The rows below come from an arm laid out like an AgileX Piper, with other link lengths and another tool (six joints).
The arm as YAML. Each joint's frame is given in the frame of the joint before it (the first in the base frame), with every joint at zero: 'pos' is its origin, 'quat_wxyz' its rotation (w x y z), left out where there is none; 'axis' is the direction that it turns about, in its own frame. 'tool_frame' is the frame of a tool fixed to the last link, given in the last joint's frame.
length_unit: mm
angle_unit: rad
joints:
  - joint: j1
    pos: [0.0, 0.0, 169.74]
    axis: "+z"
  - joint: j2
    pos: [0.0, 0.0, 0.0]
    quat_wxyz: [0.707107, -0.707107, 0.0, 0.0]
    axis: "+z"
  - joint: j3
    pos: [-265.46, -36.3, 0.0]
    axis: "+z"
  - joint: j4
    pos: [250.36, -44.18, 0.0]
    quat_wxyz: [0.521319, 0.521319, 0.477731, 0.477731]
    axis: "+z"
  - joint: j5
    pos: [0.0, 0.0, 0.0]
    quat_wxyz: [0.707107, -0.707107, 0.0, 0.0]
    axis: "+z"
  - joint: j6
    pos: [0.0, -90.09, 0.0]
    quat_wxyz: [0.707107, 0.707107, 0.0, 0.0]
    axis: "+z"
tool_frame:
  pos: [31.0, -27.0, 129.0]
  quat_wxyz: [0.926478, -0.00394, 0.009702, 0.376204]
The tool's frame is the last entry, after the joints.
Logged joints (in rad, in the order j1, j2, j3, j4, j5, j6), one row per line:
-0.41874, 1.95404, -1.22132, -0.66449, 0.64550, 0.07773
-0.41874, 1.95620, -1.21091, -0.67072, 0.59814, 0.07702
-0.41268, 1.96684, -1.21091, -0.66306, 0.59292, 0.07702
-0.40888, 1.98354, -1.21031, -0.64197, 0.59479, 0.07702
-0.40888, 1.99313, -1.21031, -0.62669, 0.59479, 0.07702
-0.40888, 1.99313, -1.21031, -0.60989, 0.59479, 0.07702
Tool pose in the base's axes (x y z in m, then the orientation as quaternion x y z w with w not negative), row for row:
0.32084, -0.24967, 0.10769, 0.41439, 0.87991, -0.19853, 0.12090
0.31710, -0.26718, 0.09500, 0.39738, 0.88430, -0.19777, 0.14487
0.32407, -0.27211, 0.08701, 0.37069, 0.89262, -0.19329, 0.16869
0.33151, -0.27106, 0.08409, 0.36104, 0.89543, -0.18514, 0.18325
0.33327, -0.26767, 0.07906, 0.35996, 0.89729, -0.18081, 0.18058
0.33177, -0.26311, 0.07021, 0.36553, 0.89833, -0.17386, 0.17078
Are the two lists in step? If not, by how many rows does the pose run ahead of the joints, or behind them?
The pose runs 2 rows behind the joints: the pose in row i belongs to the joints in row i - 2.
